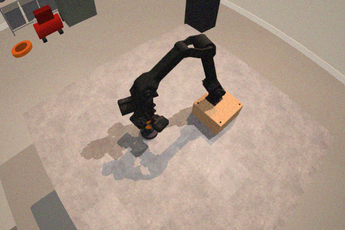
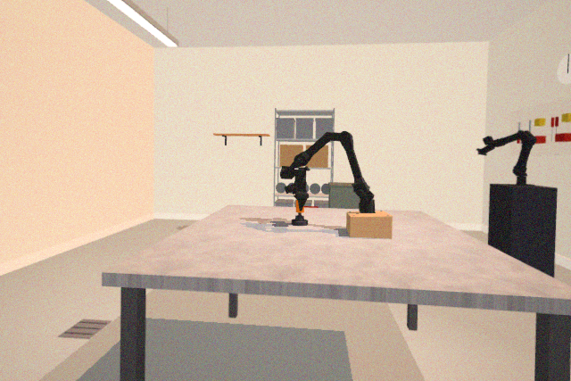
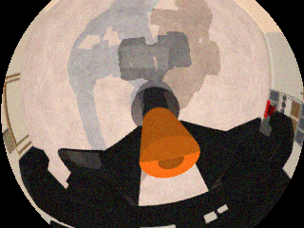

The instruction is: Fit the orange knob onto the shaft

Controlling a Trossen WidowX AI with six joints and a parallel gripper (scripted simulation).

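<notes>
Now: the orange knob 2 cm above my gripper tip. Also, from my gripper tip: dark round pedestal 4 cm below.
</notes>
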